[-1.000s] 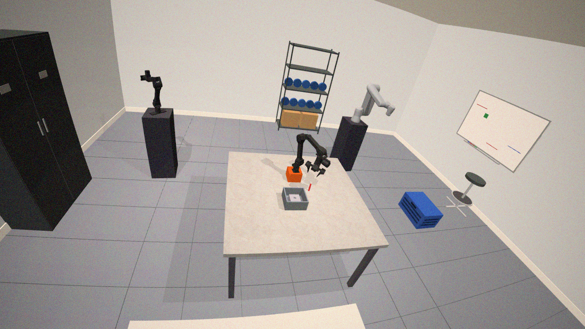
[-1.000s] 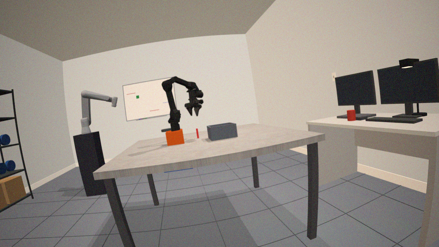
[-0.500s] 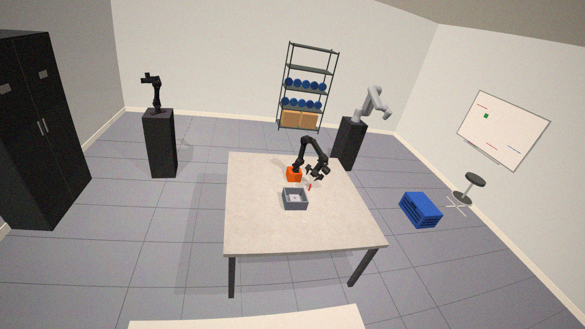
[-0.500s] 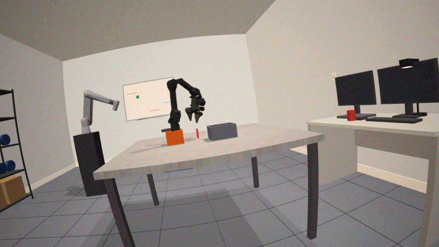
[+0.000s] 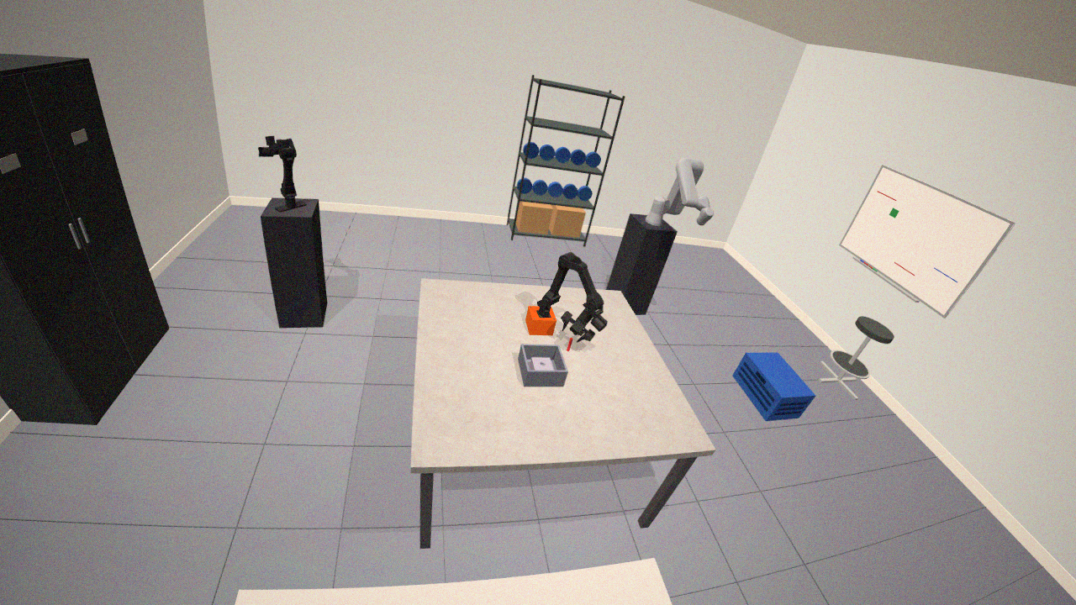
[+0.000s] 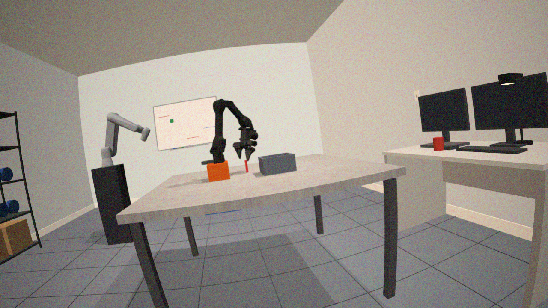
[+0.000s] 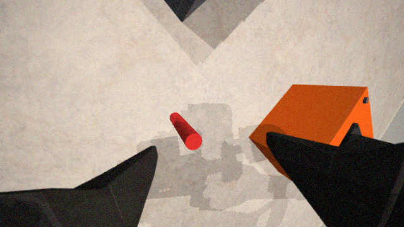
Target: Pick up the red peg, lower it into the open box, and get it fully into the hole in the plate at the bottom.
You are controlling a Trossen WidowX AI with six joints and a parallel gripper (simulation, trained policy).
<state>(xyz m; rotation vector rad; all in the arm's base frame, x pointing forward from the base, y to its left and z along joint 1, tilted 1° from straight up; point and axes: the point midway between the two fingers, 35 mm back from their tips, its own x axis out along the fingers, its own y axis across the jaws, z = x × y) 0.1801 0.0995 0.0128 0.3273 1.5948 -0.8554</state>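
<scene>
My gripper tip is 10 mm short of the red peg, 10 mm to the right of it and 40 mm above it. Also, from my gripper tip: grey box 160 mm ahead, 190 mm to the right, 60 mm below.
</scene>
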